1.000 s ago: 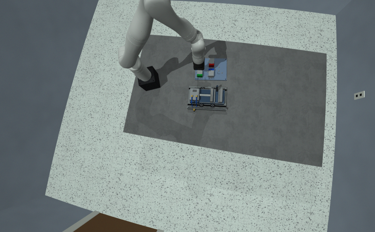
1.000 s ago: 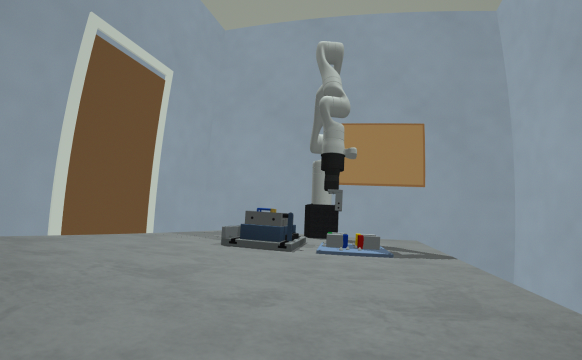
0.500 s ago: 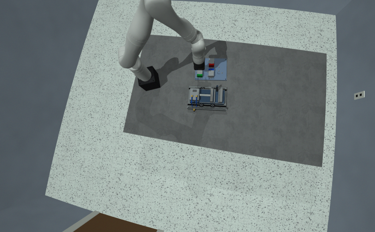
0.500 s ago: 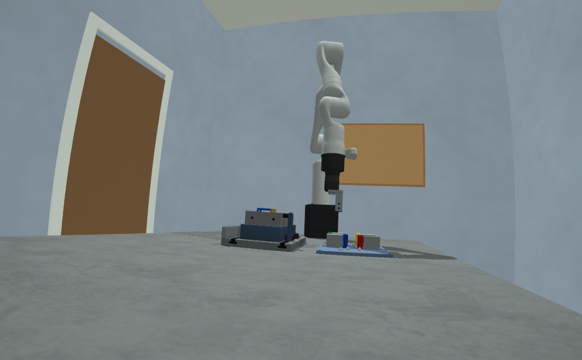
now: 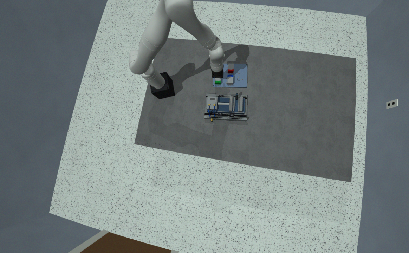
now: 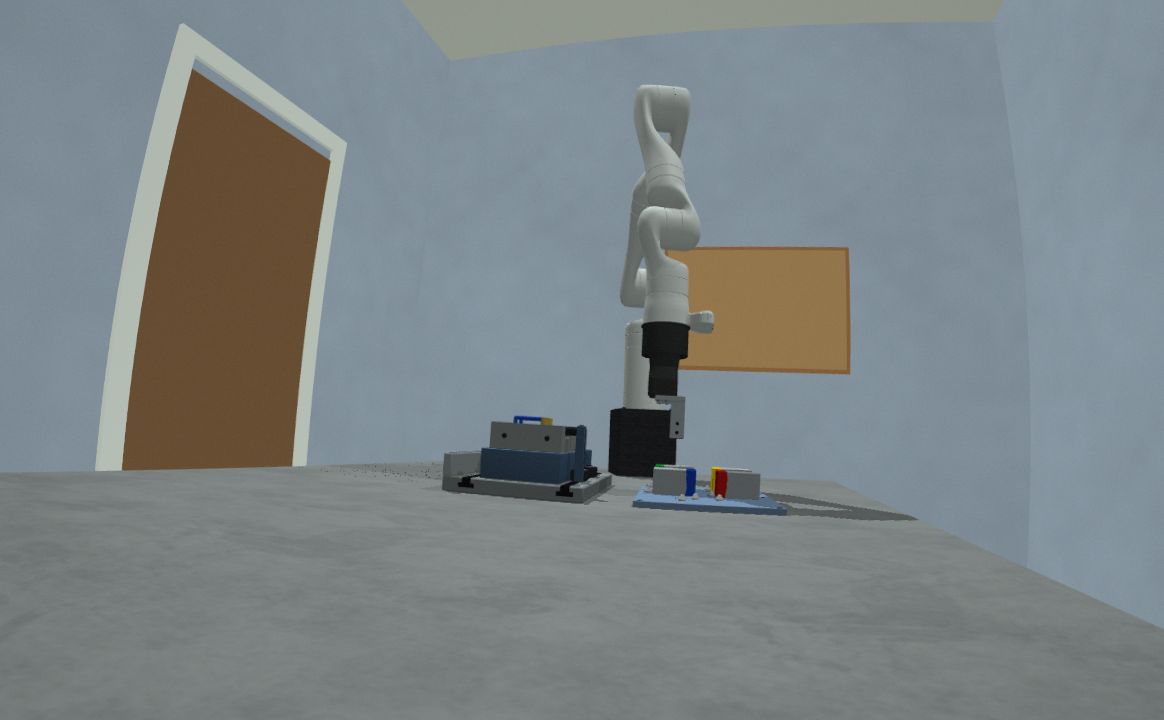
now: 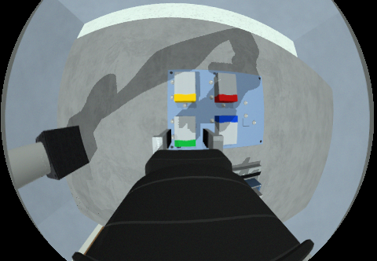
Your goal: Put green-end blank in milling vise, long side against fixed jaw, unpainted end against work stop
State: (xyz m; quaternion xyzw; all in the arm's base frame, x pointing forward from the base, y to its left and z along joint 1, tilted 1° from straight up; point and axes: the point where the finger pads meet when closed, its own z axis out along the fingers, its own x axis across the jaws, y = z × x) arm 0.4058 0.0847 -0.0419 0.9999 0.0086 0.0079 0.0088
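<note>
My gripper is now 80 mm above the green-ended blank. Also, from my hand: blue plate: 80 mm ahead, 50 mm to the left, 100 mm below; then blue-ended blank: 90 mm ahead, 80 mm below; then yellow-ended blank: 90 mm to the left, 80 mm below.
</note>
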